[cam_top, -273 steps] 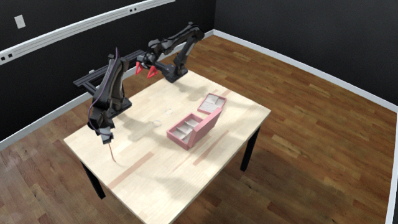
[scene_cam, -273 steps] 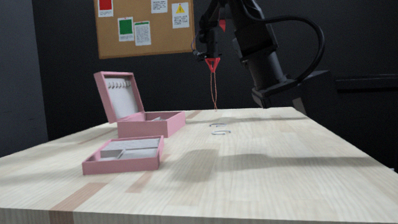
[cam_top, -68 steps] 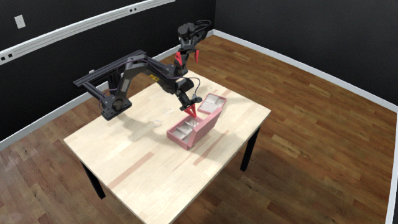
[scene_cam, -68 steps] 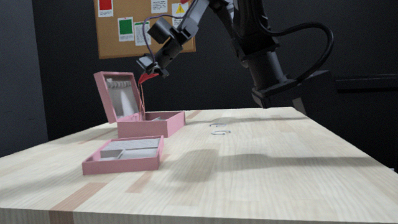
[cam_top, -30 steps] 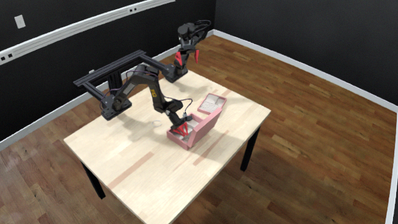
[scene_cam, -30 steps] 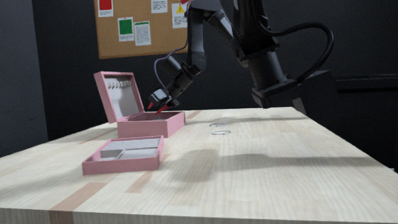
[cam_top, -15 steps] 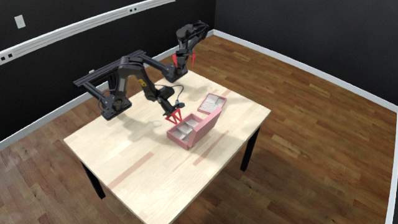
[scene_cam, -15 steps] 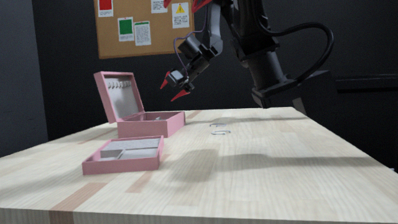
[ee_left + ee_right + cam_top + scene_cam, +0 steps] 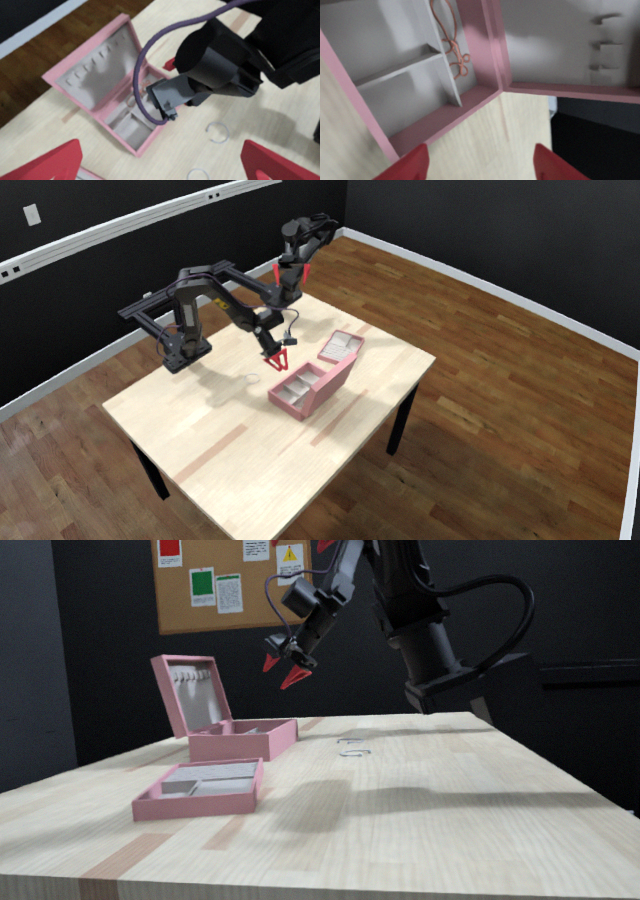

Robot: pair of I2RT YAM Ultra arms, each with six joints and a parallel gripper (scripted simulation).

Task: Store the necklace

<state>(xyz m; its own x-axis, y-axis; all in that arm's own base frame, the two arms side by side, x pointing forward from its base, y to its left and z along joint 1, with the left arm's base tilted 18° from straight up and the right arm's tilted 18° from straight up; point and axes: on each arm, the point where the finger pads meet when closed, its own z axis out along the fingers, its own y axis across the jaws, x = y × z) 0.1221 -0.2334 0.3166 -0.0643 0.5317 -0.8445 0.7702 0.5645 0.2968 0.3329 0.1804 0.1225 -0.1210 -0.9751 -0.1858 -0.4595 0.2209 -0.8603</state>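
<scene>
Right now the pink jewelry box is 70 mm ahead of my right hand, 70 mm to the left of it and 50 mm below it. Round my right hand: pink tray (10 mm behind, 400 mm to the left, 150 mm below).
</scene>
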